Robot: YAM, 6 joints.
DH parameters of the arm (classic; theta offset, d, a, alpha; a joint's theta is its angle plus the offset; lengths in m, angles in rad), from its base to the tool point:
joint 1: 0 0.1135 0.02 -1.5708
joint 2: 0 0 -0.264 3.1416
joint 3: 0.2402 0 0.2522 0
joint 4: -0.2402 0 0.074 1.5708
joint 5: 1.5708 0 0 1.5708
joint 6: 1.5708 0.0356 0 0
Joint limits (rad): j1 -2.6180..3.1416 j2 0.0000..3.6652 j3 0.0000..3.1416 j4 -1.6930..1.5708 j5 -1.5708..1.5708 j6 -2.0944..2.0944
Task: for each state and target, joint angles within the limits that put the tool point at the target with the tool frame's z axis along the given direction. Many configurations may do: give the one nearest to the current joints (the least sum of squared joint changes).
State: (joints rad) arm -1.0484 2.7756 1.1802 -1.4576 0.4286 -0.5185
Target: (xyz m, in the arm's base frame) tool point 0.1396 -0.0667 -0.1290 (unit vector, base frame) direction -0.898 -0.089 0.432
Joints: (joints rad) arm -0.3547 3.3034 1.3640 -1.6915 0.4062 -0.5185
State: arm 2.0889 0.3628 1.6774 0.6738 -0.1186 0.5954
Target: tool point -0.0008 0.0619 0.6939 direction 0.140 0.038 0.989
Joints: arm 1.6661 1.2503 2.0753 0.7211 0.1435 0.5954
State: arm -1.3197 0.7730 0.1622 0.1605 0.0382 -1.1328
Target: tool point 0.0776 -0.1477 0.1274 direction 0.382 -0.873 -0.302
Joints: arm -1.0689 1.0410 0.0019 0.7310 0.0853 -1.1328
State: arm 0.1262 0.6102 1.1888 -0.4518 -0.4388 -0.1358
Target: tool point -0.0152 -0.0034 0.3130 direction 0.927 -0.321 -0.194
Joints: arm -0.1650 0.0021 0.8251 -1.0210 0.1651 -0.1358
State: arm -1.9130 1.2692 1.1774 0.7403 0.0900 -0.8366
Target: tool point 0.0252 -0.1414 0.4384 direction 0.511 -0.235 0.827
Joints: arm -1.5181 0.9158 0.7373 1.4430 -0.5211 -0.8366
